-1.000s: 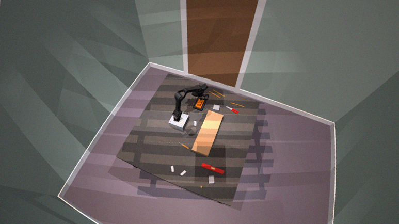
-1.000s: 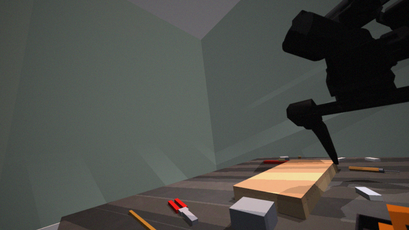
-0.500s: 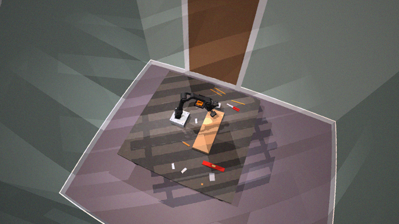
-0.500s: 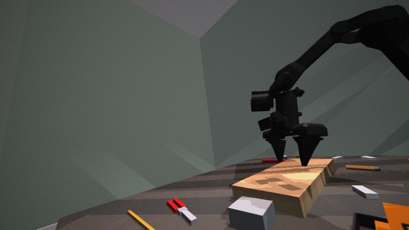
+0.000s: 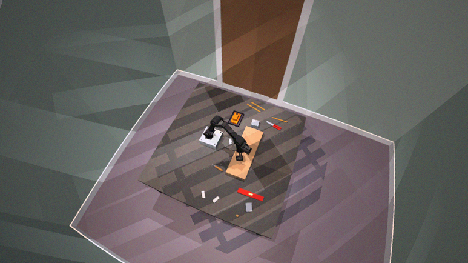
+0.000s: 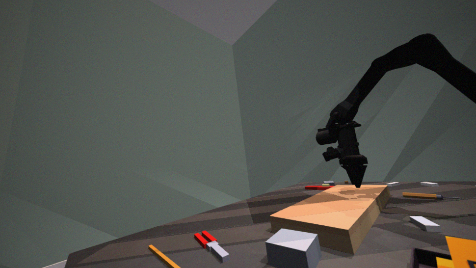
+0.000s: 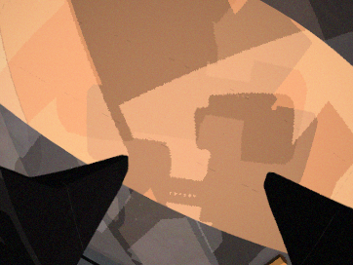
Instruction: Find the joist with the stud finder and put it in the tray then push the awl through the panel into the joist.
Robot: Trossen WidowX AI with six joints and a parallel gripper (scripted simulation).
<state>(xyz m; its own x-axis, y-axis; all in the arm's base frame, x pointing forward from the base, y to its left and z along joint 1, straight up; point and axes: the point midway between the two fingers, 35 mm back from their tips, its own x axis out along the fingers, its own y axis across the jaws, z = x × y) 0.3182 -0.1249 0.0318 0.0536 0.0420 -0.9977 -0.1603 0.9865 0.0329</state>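
My gripper tip is now 19 cm past the yellow-handled awl, 14 cm to the left of it and 6 cm above it. Also, from my gripper tip: grey block: 9 cm ahead, 39 cm to the left, 5 cm below; then red level: 16 cm ahead, 34 cm to the right, 5 cm below; then dark tray: 11 cm behind, 41 cm to the left, 5 cm below.
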